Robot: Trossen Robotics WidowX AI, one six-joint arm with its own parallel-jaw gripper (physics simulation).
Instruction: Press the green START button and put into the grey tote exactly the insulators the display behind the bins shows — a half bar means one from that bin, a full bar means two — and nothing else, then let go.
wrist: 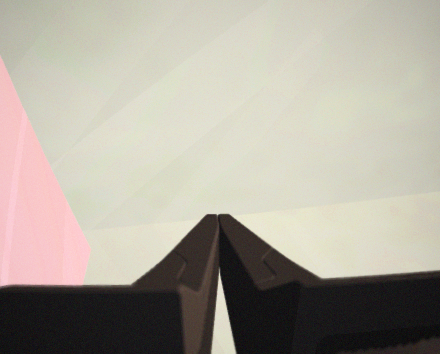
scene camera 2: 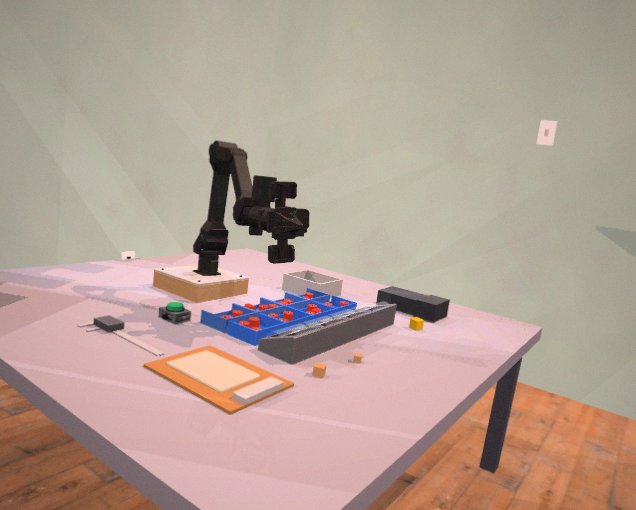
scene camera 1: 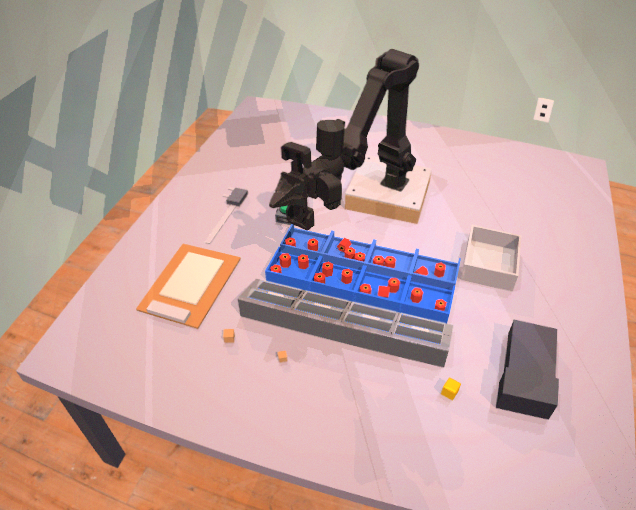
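My gripper (scene camera 1: 273,204) (scene camera 2: 302,225) (wrist: 217,225) is shut and empty, raised above the table. In scene camera 1 it partly covers the green START button (scene camera 1: 284,208) (scene camera 2: 175,306) on its dark base. The blue bins (scene camera 1: 329,289) (scene camera 2: 241,335) form two rows of compartments holding red insulators (scene camera 1: 346,276) (scene camera 2: 254,322). Red angular pieces (scene camera 1: 383,291) also lie among them. The dark grey display (scene camera 1: 339,332) (scene camera 2: 329,333) stands along the bins, with four windows; I cannot read any bars in them. The grey tote (scene camera 1: 488,273) (scene camera 2: 305,284) stands beside the bins' far end; no insulator shows inside it.
A black box (scene camera 1: 530,366) (scene camera 2: 413,303), a yellow cube (scene camera 1: 450,388) (scene camera 2: 416,323), two small orange cubes (scene camera 1: 228,335) (scene camera 1: 281,356), an orange board (scene camera 1: 151,305) (scene camera 2: 230,408) with pale pieces, and a grey plug (scene camera 1: 237,196) (scene camera 2: 108,323) with a pale strip lie around the bins.
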